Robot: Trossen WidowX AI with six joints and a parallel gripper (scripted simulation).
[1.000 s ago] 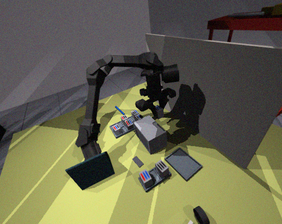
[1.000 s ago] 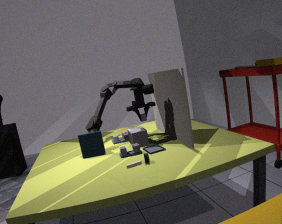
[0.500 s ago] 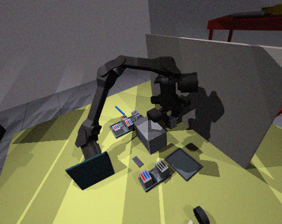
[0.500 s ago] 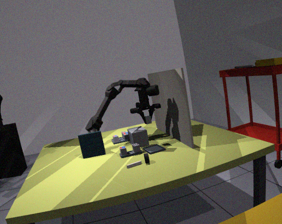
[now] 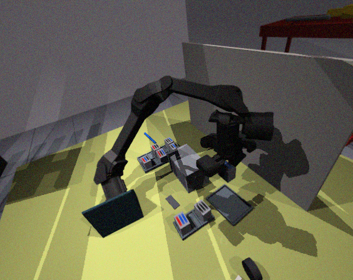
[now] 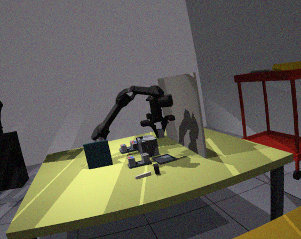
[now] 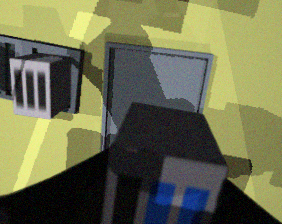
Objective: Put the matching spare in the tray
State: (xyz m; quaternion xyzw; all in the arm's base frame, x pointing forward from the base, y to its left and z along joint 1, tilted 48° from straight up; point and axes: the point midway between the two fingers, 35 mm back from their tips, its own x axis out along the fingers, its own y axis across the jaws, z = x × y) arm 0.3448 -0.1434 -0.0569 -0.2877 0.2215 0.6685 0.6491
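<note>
My gripper tip is now 20 mm to the left of the flat grey tray and 130 mm above it. Round my gripper tip: grey-striped spare: 110 mm behind, 20 mm to the right, 90 mm below; rack: 140 mm behind, 20 mm to the right, 130 mm below; grey spare block: 20 mm above.
</note>
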